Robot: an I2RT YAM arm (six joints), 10 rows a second.
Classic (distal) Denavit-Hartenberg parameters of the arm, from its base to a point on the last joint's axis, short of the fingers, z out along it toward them. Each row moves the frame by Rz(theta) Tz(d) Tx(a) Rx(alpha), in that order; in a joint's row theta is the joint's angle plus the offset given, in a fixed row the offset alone. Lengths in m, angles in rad.
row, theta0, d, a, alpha
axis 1, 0, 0.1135, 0.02, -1.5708
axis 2, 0, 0, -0.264, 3.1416
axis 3, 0.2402, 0, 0.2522, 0
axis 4, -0.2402, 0, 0.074, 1.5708
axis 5, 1.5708, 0, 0, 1.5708
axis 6, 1.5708, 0.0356, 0, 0
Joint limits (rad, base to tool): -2.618..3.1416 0..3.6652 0..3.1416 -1.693..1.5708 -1.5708..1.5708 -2.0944..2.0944
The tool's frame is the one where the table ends.
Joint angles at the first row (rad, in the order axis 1, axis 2, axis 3, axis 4, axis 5, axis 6):
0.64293, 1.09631, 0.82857, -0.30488, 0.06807, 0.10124
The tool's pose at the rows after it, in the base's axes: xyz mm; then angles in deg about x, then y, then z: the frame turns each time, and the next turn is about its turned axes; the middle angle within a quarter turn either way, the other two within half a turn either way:
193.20 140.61 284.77 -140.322 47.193 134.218
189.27 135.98 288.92 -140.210 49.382 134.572
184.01 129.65 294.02 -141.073 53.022 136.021
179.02 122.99 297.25 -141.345 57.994 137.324
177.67 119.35 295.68 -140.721 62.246 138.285
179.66 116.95 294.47 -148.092 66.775 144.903
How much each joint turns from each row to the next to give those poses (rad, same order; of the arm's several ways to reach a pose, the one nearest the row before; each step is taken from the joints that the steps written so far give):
0.00001, -0.02473, -0.00918, 0.00405, 0.02468, 0.00350
-0.00156, -0.03146, -0.00827, 0.00172, 0.02785, 0.00418
0.00014, -0.04138, -0.01140, 0.00283, 0.05555, 0.00876
0.00018, -0.04566, -0.02796, 0.03685, 0.06865, 0.00750
-0.00157, -0.02498, -0.03794, 0.06725, 0.05165, 0.01109
0.00041, 0.00217, -0.01193, 0.02989, 0.09559, -0.00593

